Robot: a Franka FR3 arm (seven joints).
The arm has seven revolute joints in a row. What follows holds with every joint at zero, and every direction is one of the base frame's. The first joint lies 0.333 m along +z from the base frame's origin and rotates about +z. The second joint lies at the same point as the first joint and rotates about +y. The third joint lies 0.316 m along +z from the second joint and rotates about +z. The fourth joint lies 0.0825 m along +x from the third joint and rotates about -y. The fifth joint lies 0.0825 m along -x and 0.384 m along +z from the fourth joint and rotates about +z. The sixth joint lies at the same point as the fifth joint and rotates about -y. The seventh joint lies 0.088 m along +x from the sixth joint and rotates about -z. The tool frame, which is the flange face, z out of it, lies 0.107 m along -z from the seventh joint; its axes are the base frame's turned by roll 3.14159, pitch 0 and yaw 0 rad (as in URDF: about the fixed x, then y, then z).
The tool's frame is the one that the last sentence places.
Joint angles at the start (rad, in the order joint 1, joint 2, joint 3, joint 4, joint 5, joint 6, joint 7):
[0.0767, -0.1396, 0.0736, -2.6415, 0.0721, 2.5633, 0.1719]
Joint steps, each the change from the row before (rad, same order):
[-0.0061, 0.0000, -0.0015, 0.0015, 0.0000, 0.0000, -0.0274]
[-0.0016, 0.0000, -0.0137, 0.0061, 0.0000, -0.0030, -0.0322]
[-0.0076, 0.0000, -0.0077, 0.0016, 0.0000, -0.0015, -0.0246]
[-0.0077, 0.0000, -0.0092, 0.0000, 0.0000, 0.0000, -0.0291]
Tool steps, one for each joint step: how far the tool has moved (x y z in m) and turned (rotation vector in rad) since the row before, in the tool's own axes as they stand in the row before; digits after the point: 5 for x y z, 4 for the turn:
[0.00128, 0.00300, -0.00065, 0.0001, 0.0018, -0.0199]
[0.00320, 0.00582, -0.00222, 0.0018, 0.0034, -0.0172]
[0.00149, 0.00632, -0.00069, 0.0002, 0.0006, -0.0094]
[0.00098, 0.00712, -0.00026, 0.0002, 0.0006, -0.0123]

